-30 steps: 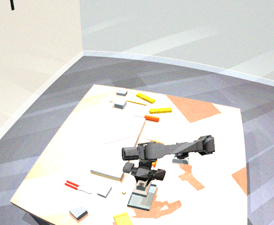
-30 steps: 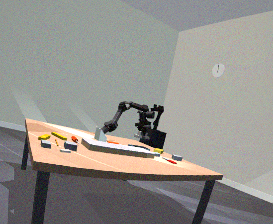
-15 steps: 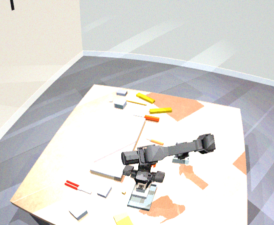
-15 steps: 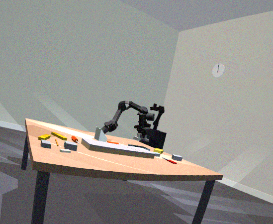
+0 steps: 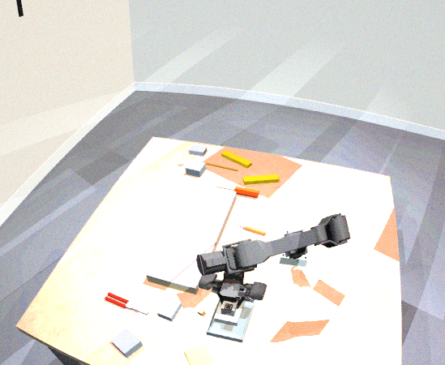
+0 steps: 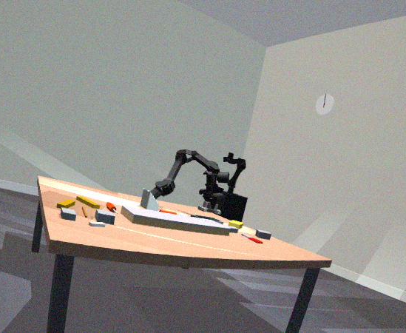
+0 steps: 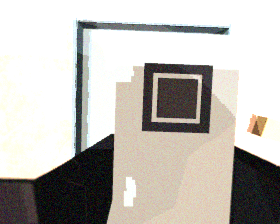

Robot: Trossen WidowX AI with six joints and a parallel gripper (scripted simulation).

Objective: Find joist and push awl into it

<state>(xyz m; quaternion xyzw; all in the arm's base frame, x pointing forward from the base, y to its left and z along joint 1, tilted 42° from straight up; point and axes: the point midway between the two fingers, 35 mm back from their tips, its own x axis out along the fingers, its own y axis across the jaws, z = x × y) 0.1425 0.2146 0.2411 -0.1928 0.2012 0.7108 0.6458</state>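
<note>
My gripper tip is 10 mm to the left of the tray and 70 mm above it. Round my gripper tip: square indicator window 20 mm to the left, 30 mm above; then stud finder 10 mm to the left, 20 mm above; then tan cube 100 mm ahead, 80 mm below.
</note>
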